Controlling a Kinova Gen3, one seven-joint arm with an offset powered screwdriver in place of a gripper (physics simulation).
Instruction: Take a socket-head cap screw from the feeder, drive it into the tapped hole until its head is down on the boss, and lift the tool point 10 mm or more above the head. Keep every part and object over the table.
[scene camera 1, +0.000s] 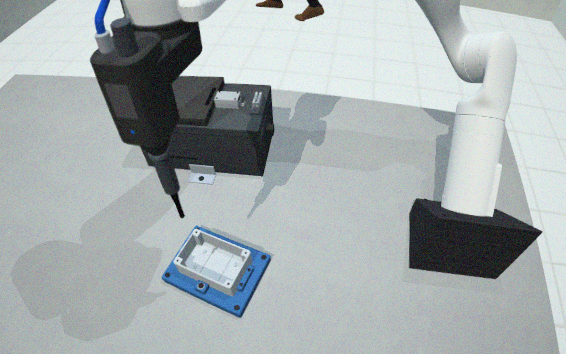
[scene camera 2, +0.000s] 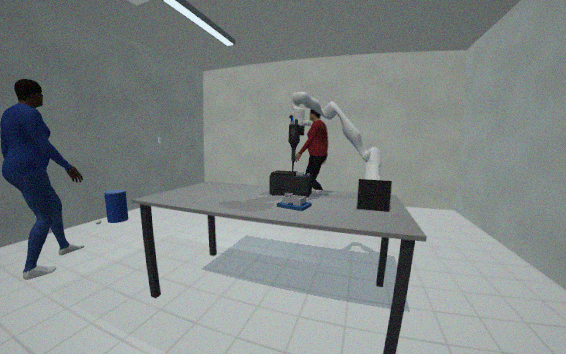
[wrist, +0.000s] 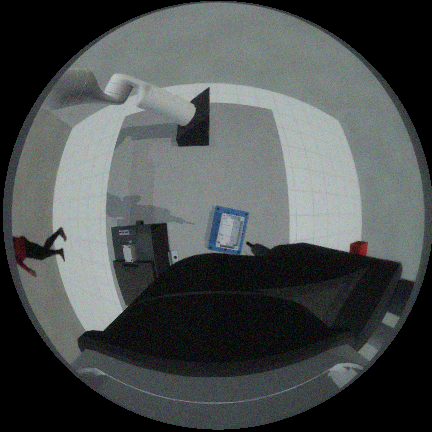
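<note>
My gripper, a dark powered screwdriver (scene camera 1: 182, 215) (scene camera 2: 293, 169) (wrist: 248, 243), hangs nearly upright with its thin black bit pointing down, above the table between the feeder and the blue plate. Whether a screw is on the tip is too small to tell. The feeder, a dark box (scene camera 1: 220, 150) (scene camera 2: 278, 184) (wrist: 161, 242), stands behind; a small pale bracket (scene camera 1: 209, 180) (wrist: 174, 257) with a dark spot is at its front. A blue plate (scene camera 1: 219, 298) (scene camera 2: 286, 205) (wrist: 214, 235) carries an open white housing (scene camera 1: 206, 277) (wrist: 221, 226) with holed corner bosses. A small blue boss (scene camera 1: 201, 286) with a dark hole is beside it.
The arm's black base block (scene camera 1: 445, 245) (scene camera 2: 374, 196) (wrist: 199, 132) stands on the grey table (scene camera 1: 340, 300) (scene camera 2: 220, 210) (wrist: 250, 165) at the right in the first scene view. A person in red (scene camera 2: 318, 137) is behind the table; a person in blue (scene camera 2: 25, 140) is left of it.
</note>
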